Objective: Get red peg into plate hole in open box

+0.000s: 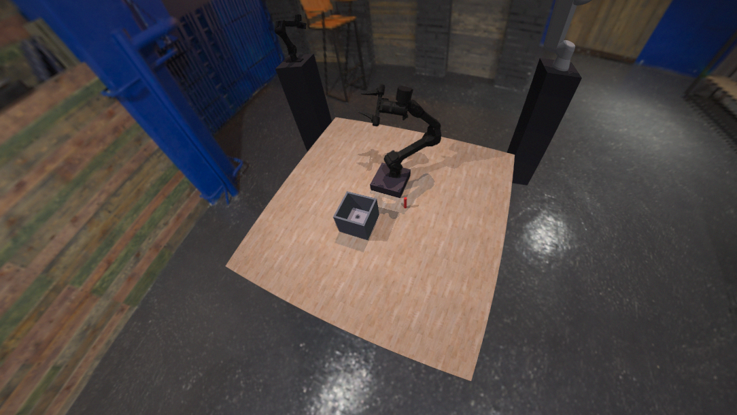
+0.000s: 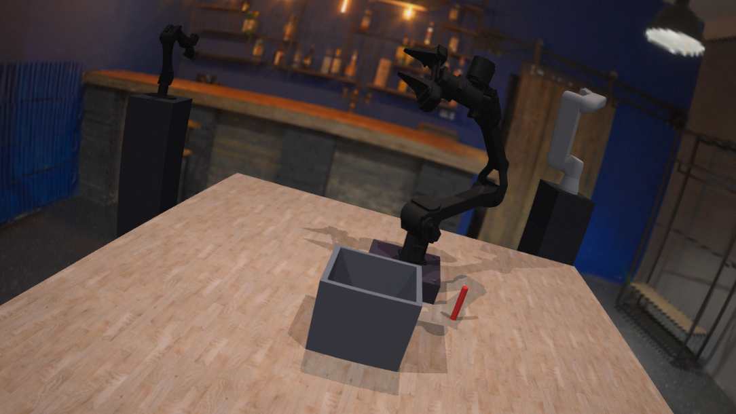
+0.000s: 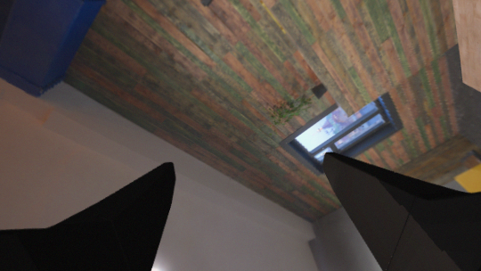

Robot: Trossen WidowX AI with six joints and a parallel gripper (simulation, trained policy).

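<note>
My gripper tip is 19 cm short of the red peg, 23 cm to the right of it and 46 cm above it. From my gripper tip the other things lie so: light grey plate (33 cm ahead, 2 cm to the left, 45 cm below).
</note>
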